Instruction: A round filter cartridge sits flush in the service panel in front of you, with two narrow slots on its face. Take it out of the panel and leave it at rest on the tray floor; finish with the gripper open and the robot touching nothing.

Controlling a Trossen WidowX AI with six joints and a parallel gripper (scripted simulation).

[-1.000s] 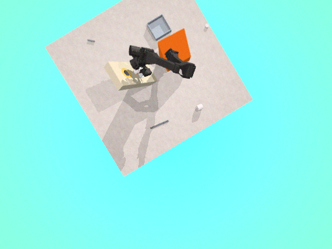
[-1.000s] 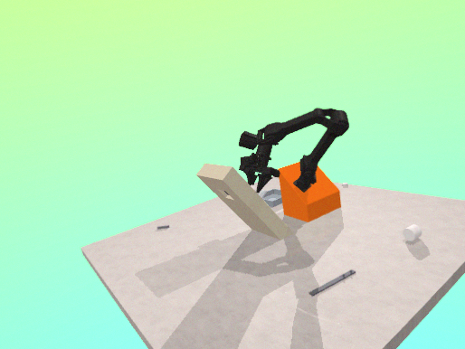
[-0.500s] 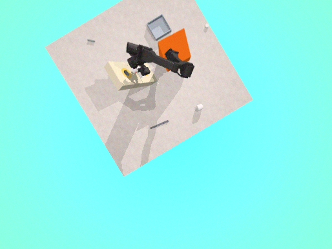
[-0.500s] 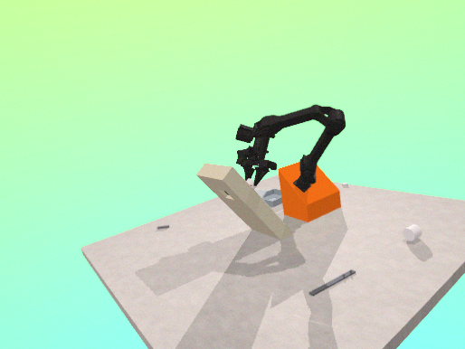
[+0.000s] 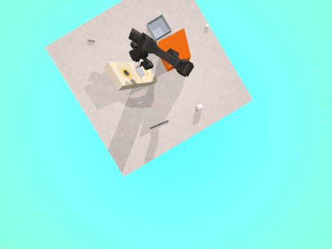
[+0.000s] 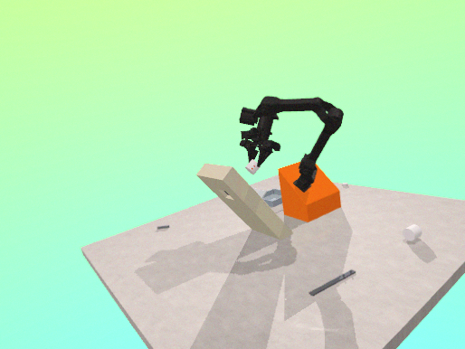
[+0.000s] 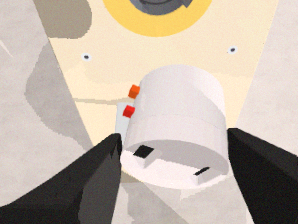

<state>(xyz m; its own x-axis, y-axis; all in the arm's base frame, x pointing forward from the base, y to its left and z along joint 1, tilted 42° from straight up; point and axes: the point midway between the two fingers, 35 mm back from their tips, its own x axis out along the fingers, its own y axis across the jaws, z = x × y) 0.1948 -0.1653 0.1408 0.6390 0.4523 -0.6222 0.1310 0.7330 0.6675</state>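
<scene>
Now: gripper tip 35 cm past the grey tray, 28 cm above it and 24 cm to the left of it. Round my gripper tip: small grey bar: 52 cm to the right, 29 cm below, 17 cm ahead; cream service panel: 12 cm below, 7 cm ahead, 1 cm to the right; round filter cartridge: right at my gripper tip.
</scene>
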